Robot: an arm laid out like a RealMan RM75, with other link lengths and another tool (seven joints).
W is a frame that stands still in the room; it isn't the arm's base.
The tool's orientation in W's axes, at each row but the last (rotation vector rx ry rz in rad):
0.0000 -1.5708 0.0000
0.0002 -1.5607 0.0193
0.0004 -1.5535 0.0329
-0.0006 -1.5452 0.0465
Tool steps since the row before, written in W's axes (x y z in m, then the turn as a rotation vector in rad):
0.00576 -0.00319 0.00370 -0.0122 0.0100 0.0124
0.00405 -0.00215 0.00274 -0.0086 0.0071 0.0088
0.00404 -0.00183 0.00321 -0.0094 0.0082 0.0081
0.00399 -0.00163 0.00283 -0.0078 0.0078 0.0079
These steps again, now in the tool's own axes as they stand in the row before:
0.00370 -0.00319 -0.00576 0.0124 0.0100 0.0122
0.00275 -0.00223 -0.00400 0.0088 0.0071 0.0086
0.00324 -0.00198 -0.00394 0.0081 0.0082 0.0094
0.00288 -0.00183 -0.00387 0.0079 0.0078 0.0078

